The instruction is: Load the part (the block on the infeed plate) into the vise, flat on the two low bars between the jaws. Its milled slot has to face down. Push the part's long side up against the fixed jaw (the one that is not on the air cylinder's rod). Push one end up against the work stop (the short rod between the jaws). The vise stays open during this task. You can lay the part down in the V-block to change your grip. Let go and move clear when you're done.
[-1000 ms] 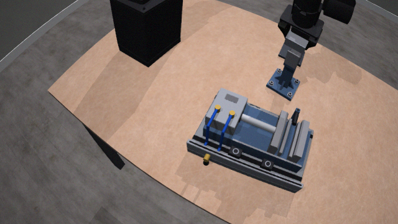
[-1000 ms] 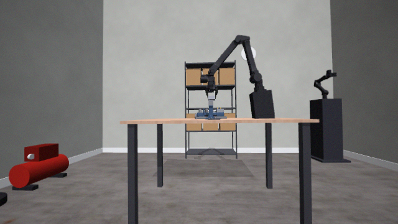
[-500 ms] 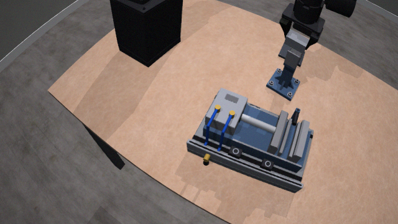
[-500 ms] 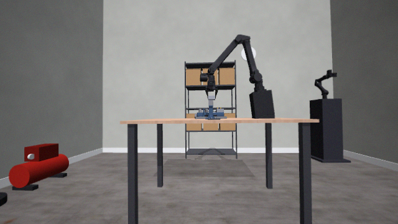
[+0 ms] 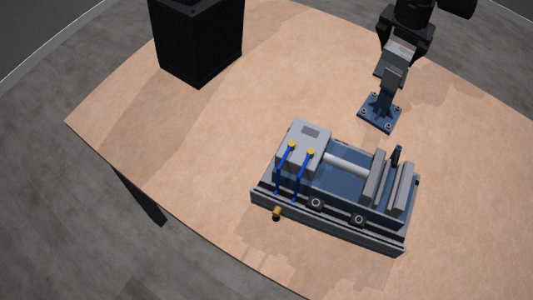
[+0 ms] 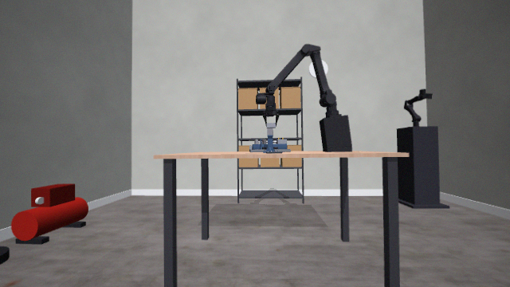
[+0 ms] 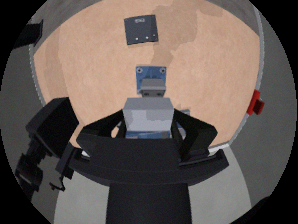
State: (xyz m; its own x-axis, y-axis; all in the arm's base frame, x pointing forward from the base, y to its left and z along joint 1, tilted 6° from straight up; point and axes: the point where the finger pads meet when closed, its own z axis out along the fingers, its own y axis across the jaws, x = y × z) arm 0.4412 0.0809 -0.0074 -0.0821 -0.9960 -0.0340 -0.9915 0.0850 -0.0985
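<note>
Now: the grey part 1 cm below my hand. The rest, counted from my hand: grey plate (18 cm below, 16 cm to the left, 1 cm behind); moving jaw (22 cm to the right, 10 cm below, 5 cm ahead); work stop (17 cm to the right, 9 cm below, 7 cm ahead).
</note>
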